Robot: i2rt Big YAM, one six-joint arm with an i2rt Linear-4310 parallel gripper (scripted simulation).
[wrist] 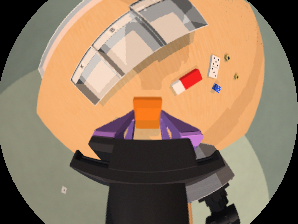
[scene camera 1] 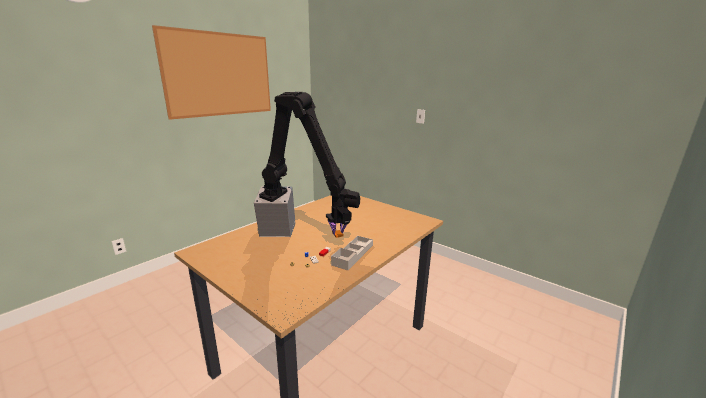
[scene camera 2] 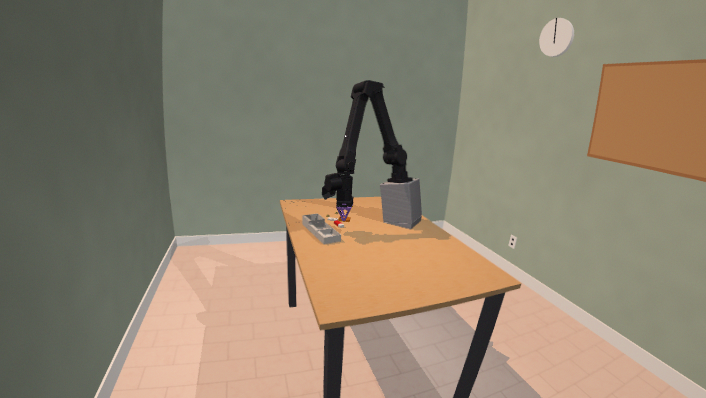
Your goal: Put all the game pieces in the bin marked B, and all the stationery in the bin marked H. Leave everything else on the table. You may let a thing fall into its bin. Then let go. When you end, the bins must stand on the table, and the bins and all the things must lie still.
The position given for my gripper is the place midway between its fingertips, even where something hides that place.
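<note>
There is a three-compartment bin tray (scene camera 1: 344,258) that I can see. I also see an orange piece (wrist: 147,110), and with it my gripper (wrist: 147,113).
</note>
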